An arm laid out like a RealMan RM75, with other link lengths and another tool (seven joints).
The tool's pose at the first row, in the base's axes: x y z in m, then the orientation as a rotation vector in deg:
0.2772, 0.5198, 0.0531, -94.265, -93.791, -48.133
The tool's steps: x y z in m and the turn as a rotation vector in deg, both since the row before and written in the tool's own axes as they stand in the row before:
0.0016, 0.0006, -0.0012, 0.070, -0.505, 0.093
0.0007, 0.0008, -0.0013, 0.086, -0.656, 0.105
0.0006, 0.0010, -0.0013, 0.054, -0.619, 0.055
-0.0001, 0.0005, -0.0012, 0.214, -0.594, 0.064
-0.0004, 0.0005, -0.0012, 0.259, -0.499, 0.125
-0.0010, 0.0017, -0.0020, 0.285, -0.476, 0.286
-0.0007, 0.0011, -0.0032, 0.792, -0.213, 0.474
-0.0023, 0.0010, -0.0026, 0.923, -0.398, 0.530
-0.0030, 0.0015, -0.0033, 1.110, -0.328, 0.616
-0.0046, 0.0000, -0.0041, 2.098, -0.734, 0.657
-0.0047, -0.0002, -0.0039, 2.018, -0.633, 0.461
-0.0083, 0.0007, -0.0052, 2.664, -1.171, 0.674
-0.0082, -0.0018, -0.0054, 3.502, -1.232, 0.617
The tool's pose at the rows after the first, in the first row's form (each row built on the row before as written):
0.2778, 0.5197, 0.0551, -94.620, -94.058, -47.669
0.2786, 0.5191, 0.0564, -95.072, -94.418, -47.076
0.2796, 0.5184, 0.0576, -95.485, -94.794, -46.561
0.2801, 0.5174, 0.0582, -95.777, -95.167, -45.904
0.2806, 0.5162, 0.0586, -96.017, -95.421, -45.241
0.2823, 0.5140, 0.0590, -96.336, -95.507, -44.491
0.2835, 0.5111, 0.0604, -96.268, -95.294, -43.357
0.2845, 0.5076, 0.0602, -96.261, -95.163, -41.940
0.2861, 0.5032, 0.0598, -96.134, -94.914, -40.360
0.2862, 0.4971, 0.0588, -95.576, -94.978, -37.545
0.2862, 0.4911, 0.0577, -94.849, -95.119, -34.985
0.2871, 0.4818, 0.0547, -94.088, -95.436, -31.342
0.2858, 0.4722, 0.0525, -92.663, -95.794, -26.938

